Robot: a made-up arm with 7 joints.
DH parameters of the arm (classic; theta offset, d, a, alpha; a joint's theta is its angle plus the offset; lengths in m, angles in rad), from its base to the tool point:
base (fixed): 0 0.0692 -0.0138 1.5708
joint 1: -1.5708 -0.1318 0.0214 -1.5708
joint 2: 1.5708 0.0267 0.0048 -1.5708
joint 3: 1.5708 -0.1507 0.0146 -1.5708
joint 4: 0 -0.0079 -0.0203 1.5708
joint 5: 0 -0.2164 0.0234 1.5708
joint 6: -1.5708 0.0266 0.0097 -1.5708
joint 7: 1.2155 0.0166 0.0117 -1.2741
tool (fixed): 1.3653 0.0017 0 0
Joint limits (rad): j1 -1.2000..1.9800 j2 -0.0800..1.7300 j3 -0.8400..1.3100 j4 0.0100..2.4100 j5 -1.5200..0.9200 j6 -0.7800..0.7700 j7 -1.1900..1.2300
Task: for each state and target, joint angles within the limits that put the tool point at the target. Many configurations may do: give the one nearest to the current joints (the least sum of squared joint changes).
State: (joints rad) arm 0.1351 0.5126 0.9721 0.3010 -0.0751 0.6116 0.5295
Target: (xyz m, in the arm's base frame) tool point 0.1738 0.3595 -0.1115
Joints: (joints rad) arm 0.3960 0.3832 0.8364 0.9458 -0.0846 0.7526 0.6074
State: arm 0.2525 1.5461 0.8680 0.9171 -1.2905 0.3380 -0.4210
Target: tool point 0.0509 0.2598 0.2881
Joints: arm 0.2159 1.6682 0.9241 1.4513 -1.3898 0.3970 -0.4046
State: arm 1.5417 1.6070 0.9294 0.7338 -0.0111 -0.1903 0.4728
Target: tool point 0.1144 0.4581 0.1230
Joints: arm 1.2539 0.9030 0.9548 0.8801 -0.0021 -0.0509 0.5671
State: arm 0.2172 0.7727 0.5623 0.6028 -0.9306 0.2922 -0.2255
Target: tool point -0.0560 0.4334 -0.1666
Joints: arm -0.3231 0.7191 0.7589 0.3257 -0.8894 0.3848 -0.1926
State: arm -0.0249 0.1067 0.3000 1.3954 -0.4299 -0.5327 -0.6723
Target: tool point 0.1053 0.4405 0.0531
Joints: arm 0.1676 0.8149 0.9691 1.2037 -0.4715 -0.4956 -0.7159
